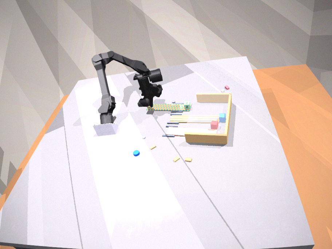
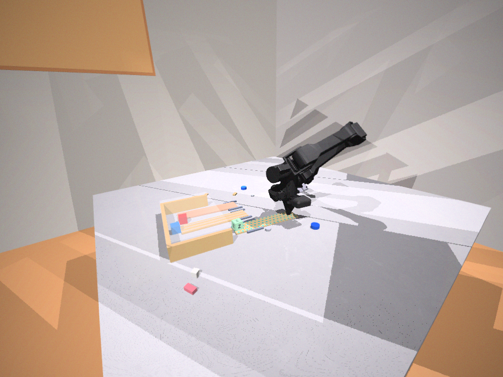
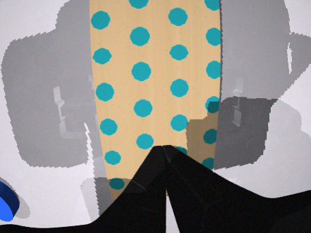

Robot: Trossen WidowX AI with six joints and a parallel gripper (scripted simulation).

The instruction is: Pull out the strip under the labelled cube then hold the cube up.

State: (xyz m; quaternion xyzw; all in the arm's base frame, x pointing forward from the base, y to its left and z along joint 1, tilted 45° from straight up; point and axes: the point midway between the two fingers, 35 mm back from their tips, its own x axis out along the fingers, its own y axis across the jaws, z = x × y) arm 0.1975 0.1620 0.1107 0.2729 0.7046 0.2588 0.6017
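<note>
The teal dotted strip is 10 cm ahead of my gripper tip and 1 cm to the right of it. From my gripper tip the other things lie so: small white cube (40 cm ahead, 12 cm to the left); then pink block (43 cm ahead, 16 cm to the left).
</note>
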